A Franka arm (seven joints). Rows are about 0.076 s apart.
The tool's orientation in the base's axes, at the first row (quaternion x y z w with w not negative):
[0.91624 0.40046 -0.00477 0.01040]
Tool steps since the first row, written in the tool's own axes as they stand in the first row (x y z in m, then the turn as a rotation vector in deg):
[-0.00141 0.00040 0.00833 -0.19 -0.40 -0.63]
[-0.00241 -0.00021 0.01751 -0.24 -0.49 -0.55]
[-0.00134 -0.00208 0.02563 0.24 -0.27 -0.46]
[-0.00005 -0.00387 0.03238 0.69 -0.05 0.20]
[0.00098 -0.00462 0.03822 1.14 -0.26 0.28]
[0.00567 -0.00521 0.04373 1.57 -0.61 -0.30]
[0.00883 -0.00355 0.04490 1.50 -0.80 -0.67]
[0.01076 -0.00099 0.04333 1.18 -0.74 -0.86]
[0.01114 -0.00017 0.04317 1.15 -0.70 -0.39]
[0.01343 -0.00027 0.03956 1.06 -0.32 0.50]
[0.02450 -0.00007 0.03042 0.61 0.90 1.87]
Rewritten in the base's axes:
[-0.00067 -0.00150 -0.00830 -0.42 0.15 0.63]
[-0.00180 -0.00203 -0.01747 -0.52 0.17 0.55]
[-0.00245 -0.00016 -0.02563 -0.03 0.37 0.45]
[-0.00289 0.00185 -0.03243 0.43 0.54 -0.21]
[-0.00274 0.00298 -0.03830 0.58 1.01 -0.30]
[0.00001 0.00670 -0.04389 0.62 1.57 0.26]
[0.00337 0.00786 -0.04509 0.43 1.66 0.63]
[0.00656 0.00758 -0.04352 0.26 1.39 0.83]
[0.00742 0.00730 -0.04335 0.27 1.33 0.36]
[0.00891 0.00913 -0.03978 0.48 0.98 -0.52]
[0.01658 0.01733 -0.03083 1.07 -0.21 -1.87]

